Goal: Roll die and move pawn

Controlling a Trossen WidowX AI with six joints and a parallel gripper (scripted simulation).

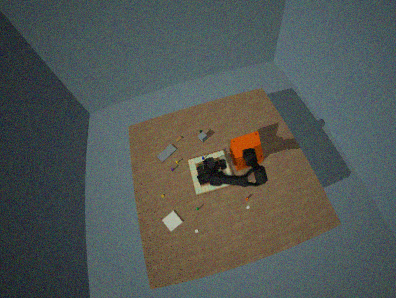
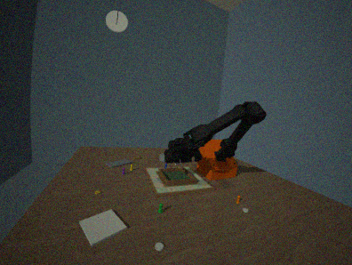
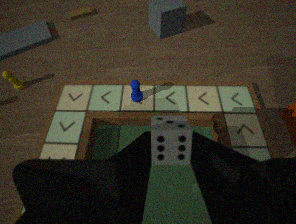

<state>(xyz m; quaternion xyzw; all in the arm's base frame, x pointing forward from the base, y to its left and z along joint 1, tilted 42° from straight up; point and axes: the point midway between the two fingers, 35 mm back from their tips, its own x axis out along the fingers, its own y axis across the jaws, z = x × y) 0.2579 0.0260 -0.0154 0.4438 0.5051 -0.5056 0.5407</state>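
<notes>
My gripper tip is 40 mm short of the blue pawn, 80 mm to the left of it and 60 mm above it. Also, from my gripper tip: white die (right at my gripper tip); then green tray (10 mm ahead, 30 mm to the left, 80 mm below); then grey cube (260 mm to the right, 60 mm below).
</notes>
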